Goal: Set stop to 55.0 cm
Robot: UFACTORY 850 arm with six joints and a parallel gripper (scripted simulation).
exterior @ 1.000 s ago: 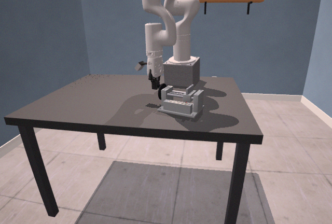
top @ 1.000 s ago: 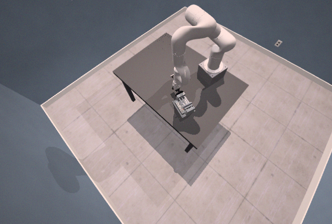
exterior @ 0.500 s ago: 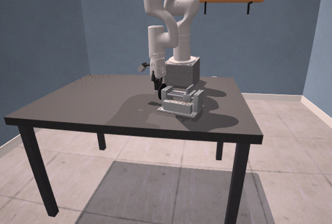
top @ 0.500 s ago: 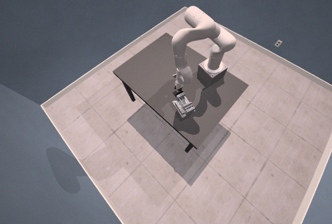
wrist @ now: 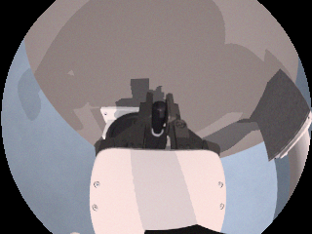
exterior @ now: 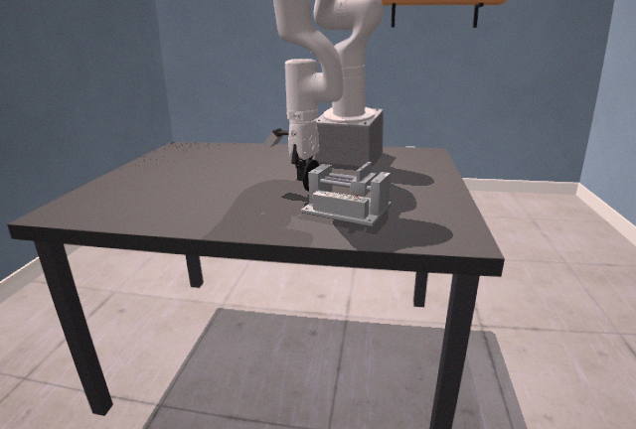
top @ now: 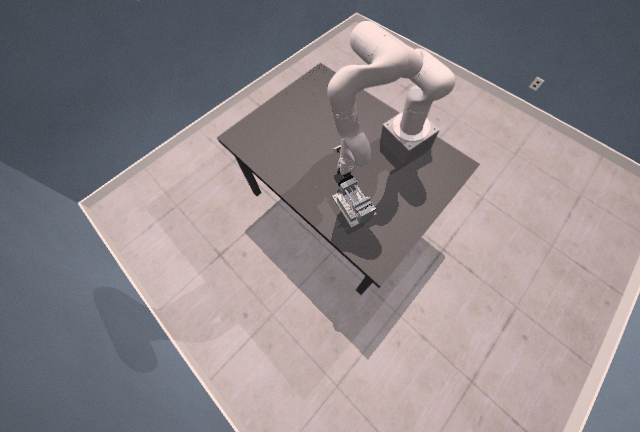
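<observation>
Now: hand 1 cm short of the black handwheel and 2 cm to the right of it. The rest, counted from my hand: dark handle 1 cm to the left; then grey stop fixture 9 cm ahead, 18 cm to the left, 2 cm above.
</observation>
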